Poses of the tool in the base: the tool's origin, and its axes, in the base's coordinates. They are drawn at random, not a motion.
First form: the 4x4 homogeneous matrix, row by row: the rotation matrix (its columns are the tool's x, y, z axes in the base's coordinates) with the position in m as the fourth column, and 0 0 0 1 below. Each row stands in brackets.
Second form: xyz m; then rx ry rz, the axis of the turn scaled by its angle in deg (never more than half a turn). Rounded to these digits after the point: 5 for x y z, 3 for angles.
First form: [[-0.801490 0.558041 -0.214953 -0.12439], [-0.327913 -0.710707 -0.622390 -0.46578], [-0.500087 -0.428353 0.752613 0.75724], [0 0 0 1]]
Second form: -0.12439 -0.46578 0.75724 30.944 45.472 -141.289
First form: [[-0.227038 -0.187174 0.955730 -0.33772], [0.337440 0.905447 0.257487 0.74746], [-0.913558 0.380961 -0.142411 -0.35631], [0 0 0 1]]
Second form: -0.33772 0.74746 -0.35631 6.564 99.367 27.887
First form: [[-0.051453 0.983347 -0.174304 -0.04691], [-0.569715 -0.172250 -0.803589 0.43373], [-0.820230 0.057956 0.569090 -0.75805], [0 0 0 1]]
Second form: -0.04691 0.43373 -0.75805 49.739 37.291 -89.662
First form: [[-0.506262 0.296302 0.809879 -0.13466], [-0.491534 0.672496 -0.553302 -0.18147], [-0.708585 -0.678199 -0.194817 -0.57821], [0 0 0 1]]
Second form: -0.13466 -0.18147 -0.57821 -8.807 107.075 -55.555
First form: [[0.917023 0.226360 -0.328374 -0.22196], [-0.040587 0.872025 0.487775 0.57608], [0.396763 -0.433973 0.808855 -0.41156], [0 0 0 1]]
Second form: -0.22196 0.57608 -0.41156 -28.332 -22.288 -8.205
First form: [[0.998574 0.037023 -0.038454 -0.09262], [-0.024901 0.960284 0.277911 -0.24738], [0.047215 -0.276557 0.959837 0.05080], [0 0 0 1]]
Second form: -0.09262 -0.24738 0.05080 -16.103 -2.488 -1.798
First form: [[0.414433 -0.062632 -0.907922 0.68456], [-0.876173 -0.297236 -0.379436 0.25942], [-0.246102 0.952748 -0.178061 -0.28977], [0 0 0 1]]
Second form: 0.68456 0.25942 -0.28977 95.887 -47.636 -58.557
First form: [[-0.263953 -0.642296 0.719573 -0.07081], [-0.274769 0.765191 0.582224 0.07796], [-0.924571 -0.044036 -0.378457 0.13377], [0 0 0 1]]
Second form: -0.07081 0.07796 0.13377 -40.424 106.126 23.723
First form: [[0.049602 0.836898 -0.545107 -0.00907], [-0.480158 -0.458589 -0.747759 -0.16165], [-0.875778 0.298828 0.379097 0.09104], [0 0 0 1]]
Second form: -0.00907 -0.16165 0.09104 73.861 23.336 -92.949
